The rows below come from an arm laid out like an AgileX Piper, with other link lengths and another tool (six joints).
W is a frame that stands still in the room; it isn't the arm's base.
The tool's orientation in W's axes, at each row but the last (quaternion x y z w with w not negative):
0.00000, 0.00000, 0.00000, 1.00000
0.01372, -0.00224, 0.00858, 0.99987
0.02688, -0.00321, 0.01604, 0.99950
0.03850, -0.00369, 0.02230, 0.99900
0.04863, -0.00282, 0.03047, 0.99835
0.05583, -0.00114, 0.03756, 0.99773
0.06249, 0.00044, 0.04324, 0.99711
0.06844, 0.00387, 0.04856, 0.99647
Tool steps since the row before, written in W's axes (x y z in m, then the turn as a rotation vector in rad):
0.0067, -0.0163, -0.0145, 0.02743, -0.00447, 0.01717
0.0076, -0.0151, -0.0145, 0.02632, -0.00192, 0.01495
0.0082, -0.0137, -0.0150, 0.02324, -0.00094, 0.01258
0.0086, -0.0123, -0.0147, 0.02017, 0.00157, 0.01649
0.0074, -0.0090, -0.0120, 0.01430, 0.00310, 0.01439
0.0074, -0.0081, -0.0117, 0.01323, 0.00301, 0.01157
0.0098, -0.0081, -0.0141, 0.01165, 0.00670, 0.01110
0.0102, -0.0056, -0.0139, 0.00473, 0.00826, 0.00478
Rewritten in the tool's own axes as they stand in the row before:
0.0067, -0.0163, -0.0145, 0.02743, -0.00447, 0.01717
0.0073, -0.0156, -0.0141, 0.02635, -0.00196, 0.01489
0.0076, -0.0147, -0.0143, 0.02329, -0.00101, 0.01248
0.0079, -0.0138, -0.0138, 0.02037, 0.00193, 0.01621
0.0067, -0.0106, -0.0111, 0.01458, 0.00360, 0.01398
0.0067, -0.0099, -0.0107, 0.01349, 0.00328, 0.01119
0.0090, -0.0106, -0.0129, 0.01223, 0.00700, 0.01025
0.0096, -0.0084, -0.0129, 0.00551, 0.00834, 0.00368

